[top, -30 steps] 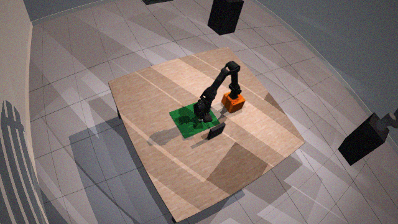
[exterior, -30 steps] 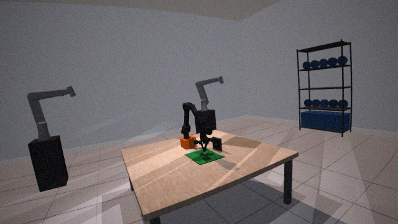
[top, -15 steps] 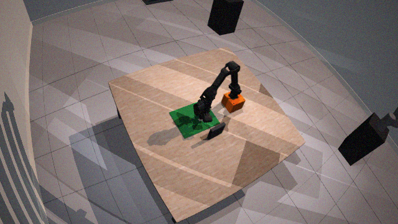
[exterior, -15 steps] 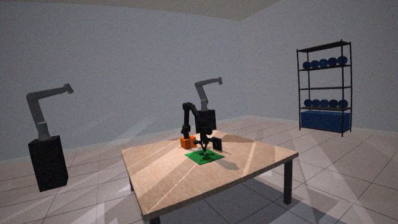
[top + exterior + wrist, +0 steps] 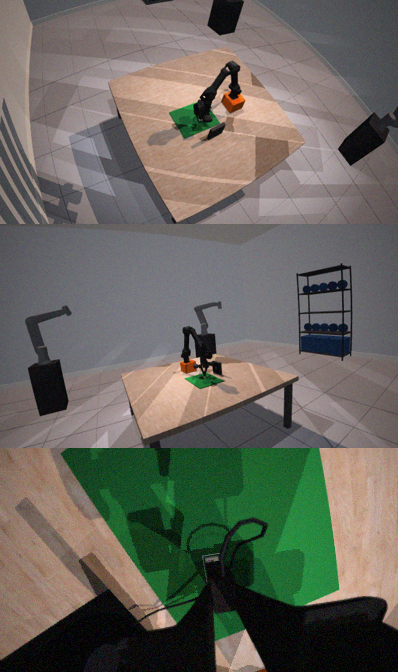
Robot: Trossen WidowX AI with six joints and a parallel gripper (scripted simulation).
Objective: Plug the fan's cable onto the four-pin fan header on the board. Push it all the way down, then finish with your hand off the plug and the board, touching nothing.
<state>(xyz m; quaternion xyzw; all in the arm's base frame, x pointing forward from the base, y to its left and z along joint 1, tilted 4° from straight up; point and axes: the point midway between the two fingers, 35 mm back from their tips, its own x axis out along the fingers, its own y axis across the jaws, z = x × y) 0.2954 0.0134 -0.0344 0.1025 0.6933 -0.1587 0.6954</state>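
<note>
My gripper tip is 10 mm short of the dark plug and 10 mm below it. From my gripper tip the other things lie so: black fan: 150 mm to the left, 20 mm above; then green board: 40 mm ahead, 40 mm to the right, 50 mm below.
</note>
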